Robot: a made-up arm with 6 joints.
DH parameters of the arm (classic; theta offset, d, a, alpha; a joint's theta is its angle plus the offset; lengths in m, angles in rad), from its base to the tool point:
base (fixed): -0.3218 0 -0.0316 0
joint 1: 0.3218 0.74 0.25 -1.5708
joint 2: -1.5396 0 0.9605 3.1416
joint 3: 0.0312 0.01 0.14 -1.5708
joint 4: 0 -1.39 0.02 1.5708
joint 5: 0 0.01 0.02 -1.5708
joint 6: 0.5 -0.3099 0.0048 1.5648
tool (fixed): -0.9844 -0.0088 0 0
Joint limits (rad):
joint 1: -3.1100..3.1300
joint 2: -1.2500..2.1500
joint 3: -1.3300..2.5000
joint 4: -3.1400..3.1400
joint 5: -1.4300..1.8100
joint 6: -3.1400..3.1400
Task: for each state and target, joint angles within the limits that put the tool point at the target. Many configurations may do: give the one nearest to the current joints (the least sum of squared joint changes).
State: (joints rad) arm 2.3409 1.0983 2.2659 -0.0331 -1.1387 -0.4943
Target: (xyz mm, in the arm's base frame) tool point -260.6 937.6 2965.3
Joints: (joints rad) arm 1.8495 0.7747 2.4025 0.0920 -1.0837 -0.4984
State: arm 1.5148 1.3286 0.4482 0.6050 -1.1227 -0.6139
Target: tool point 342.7 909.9 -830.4
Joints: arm 1.3403 1.6137 -0.0682 0.5856 -1.2318 -0.6108
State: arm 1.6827 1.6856 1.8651 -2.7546 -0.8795 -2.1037
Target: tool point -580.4 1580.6 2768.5
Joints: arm 1.8637 1.0155 2.0417 -2.7548 -0.8075 -2.1024
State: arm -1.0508 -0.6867 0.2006 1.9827 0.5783 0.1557
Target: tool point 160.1 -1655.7 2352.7
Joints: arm -1.5408 -0.1461 0.2166 1.9939 0.4247 0.1602
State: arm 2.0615 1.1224 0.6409 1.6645 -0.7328 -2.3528
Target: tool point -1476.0 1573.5 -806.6
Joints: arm 2.3812 1.7021 0.6172 1.6765 -0.5857 -2.3497
